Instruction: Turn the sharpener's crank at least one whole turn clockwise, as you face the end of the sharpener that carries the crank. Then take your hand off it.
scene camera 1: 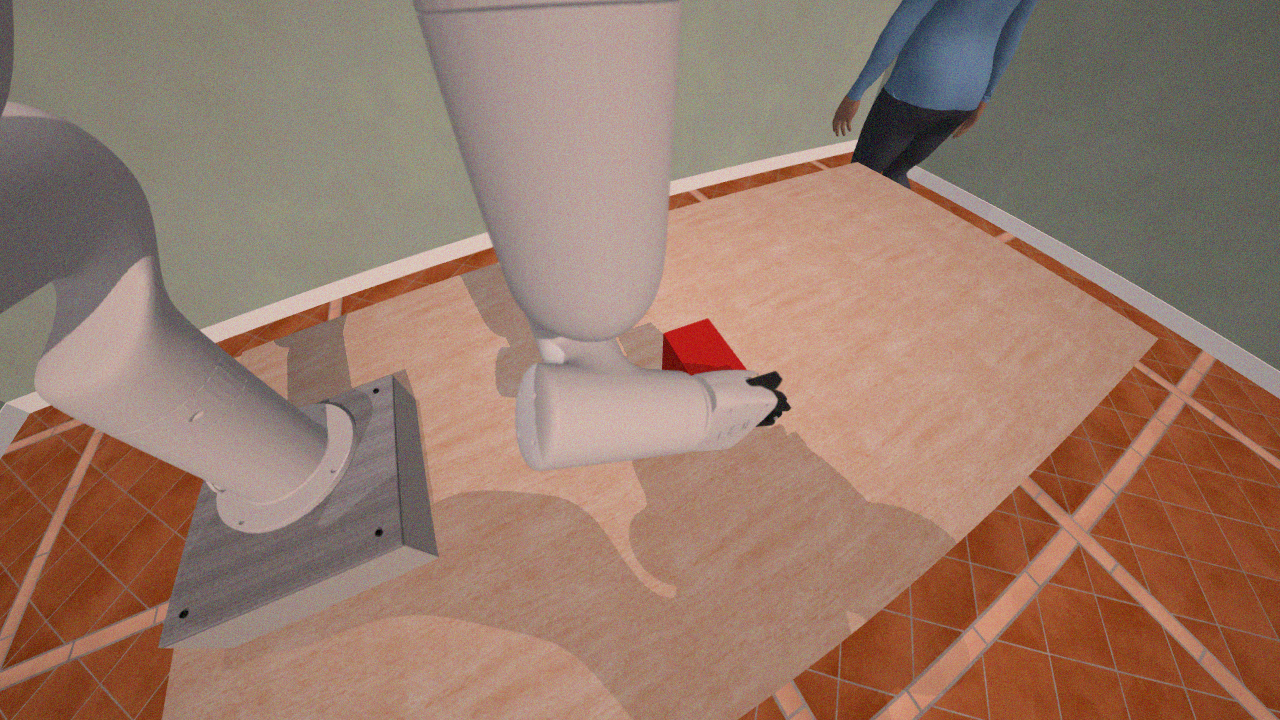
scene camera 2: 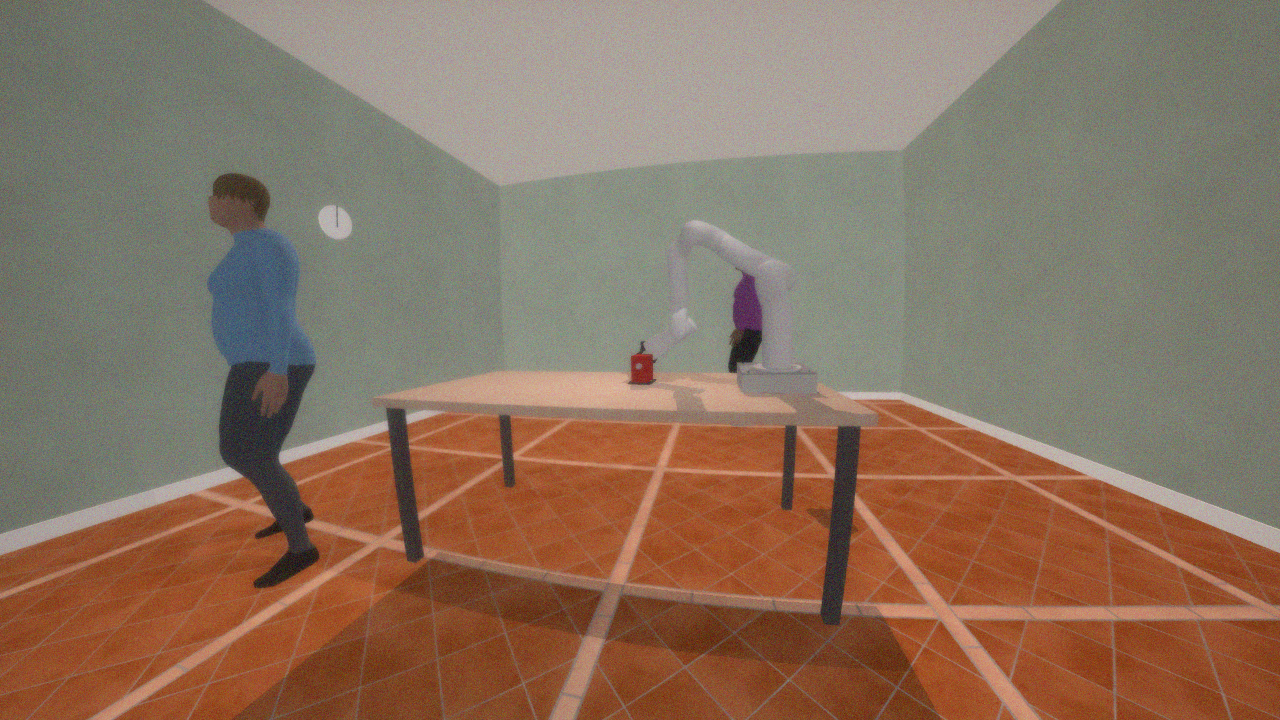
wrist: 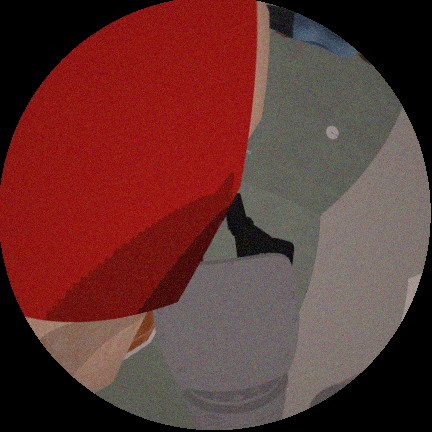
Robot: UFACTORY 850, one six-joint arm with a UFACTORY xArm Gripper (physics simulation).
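The red sharpener [scene camera 1: 702, 344] [scene camera 2: 641, 368] [wrist: 150, 125] stands upright on the table, partly behind my wrist in scene camera 1. A pale round spot shows on its near face in scene camera 2. My gripper [scene camera 1: 782, 401] [scene camera 2: 648, 353] is at the sharpener's far side as scene camera 2 sees it, shut on the crank's handle. In the wrist view the sharpener's body fills the upper left and hides the other finger and the held handle; one black finger [wrist: 243, 235] shows beside its edge. The crank's arm cannot be made out.
The wooden table [scene camera 1: 939, 295] [scene camera 2: 537, 394] carries my arm's grey base [scene camera 1: 375, 465] [scene camera 2: 776, 380]. A person in blue [scene camera 1: 948, 67] [scene camera 2: 255, 295] stands beyond the table's edge. A person in purple [scene camera 2: 745, 304] stands behind my arm in scene camera 2.
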